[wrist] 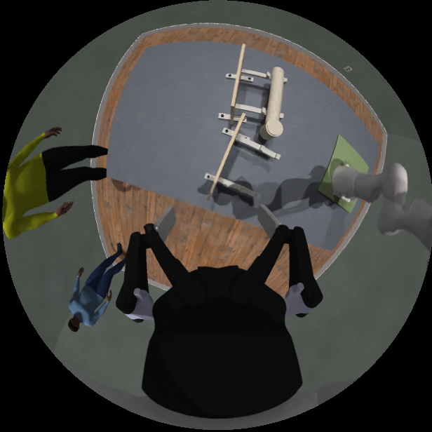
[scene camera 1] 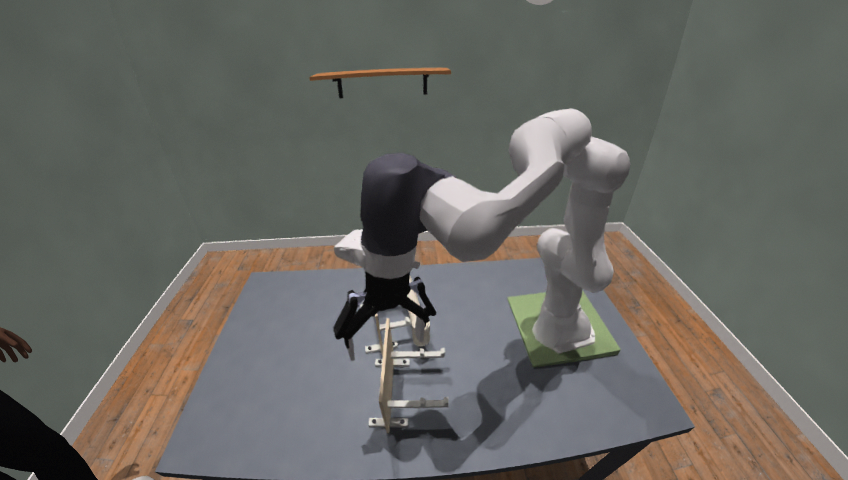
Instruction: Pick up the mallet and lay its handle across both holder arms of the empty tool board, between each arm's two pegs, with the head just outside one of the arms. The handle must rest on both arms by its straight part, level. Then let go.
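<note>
The empty tool board (scene camera 1: 386, 380) (wrist: 226, 159) stands upright on feet. Its two pale holder arms, the farther one (scene camera 1: 410, 354) (wrist: 253, 144) and the nearer one (scene camera 1: 410, 403) (wrist: 239, 189), point toward the robot's base side. The pale mallet (scene camera 1: 421, 334) (wrist: 275, 97) lies across the arms of the other tool board (wrist: 238, 75), with its round head at the end nearer the empty board. In the scene view the gripper partly hides it. My gripper (scene camera 1: 389, 330) (wrist: 216, 212) is open and empty, pointing down above the boards.
The grey table (scene camera 1: 267, 356) (wrist: 160, 100) carries both boards and the green base plate (scene camera 1: 523, 324) (wrist: 340, 150) under the robot. A person in yellow (wrist: 25, 175) and one in blue (wrist: 87, 305) are to the left. A wall shelf (scene camera 1: 380, 73) hangs behind.
</note>
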